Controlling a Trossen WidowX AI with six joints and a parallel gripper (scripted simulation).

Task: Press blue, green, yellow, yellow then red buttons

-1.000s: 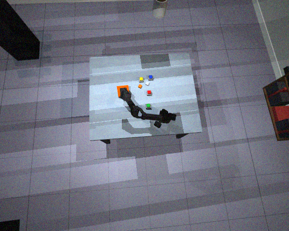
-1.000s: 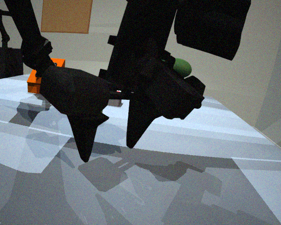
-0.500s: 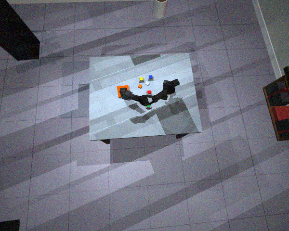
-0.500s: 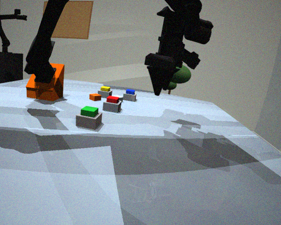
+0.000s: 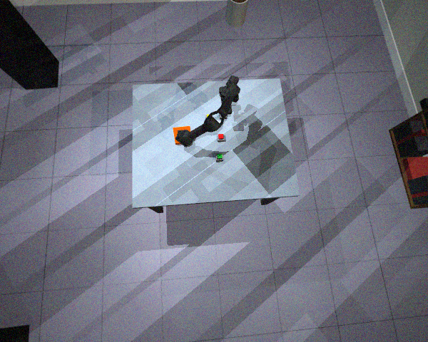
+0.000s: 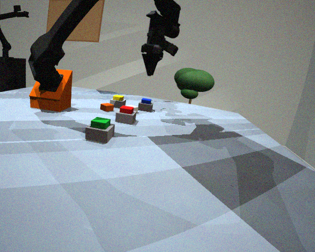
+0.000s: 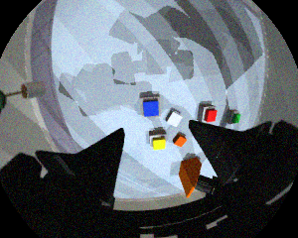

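Now: gripper tip 9 cm above the blue button. From my gripper tip the other things lie so: white block 12 cm below, 6 cm to the right, 4 cm behind; small orange block 12 cm below, 12 cm behind, 9 cm to the right; yellow button 10 cm behind, 9 cm below, 1 cm to the right.
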